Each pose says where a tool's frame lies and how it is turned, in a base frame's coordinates. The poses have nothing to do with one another.
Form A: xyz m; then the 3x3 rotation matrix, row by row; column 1 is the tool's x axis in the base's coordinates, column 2 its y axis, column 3 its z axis. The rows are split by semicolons.
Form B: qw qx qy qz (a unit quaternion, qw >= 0); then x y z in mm. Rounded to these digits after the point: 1 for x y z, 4 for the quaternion.
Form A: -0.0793, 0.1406, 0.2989; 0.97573, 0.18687, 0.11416; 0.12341, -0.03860, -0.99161; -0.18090, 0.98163, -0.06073
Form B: 0.6849, 0.7203, 0.1077, -0.0232, -79.3, 140.6, 298.9
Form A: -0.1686, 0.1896, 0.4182; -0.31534, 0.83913, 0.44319; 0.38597, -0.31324, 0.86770; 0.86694, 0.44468, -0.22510
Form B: 0.1913, -0.5529, -0.5539, -0.5923, -168.6, 189.6, 418.2
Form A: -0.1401, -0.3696, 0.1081; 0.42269, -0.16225, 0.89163; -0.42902, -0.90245, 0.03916; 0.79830, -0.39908, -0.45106
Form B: 0.1315, -0.8331, 0.1774, -0.5071, -140.1, -369.6, 108.1
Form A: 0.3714, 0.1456, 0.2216; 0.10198, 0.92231, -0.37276; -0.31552, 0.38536, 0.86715; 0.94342, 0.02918, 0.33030
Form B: 0.6741, -0.3108, -0.4881, -0.4591, 371.4, 145.6, 221.6
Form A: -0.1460, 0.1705, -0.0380; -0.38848, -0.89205, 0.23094; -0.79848, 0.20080, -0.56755; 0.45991, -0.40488, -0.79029
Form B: 0.0742, 0.5480, -0.7713, 0.3152, -146.0, 170.5, -38.0
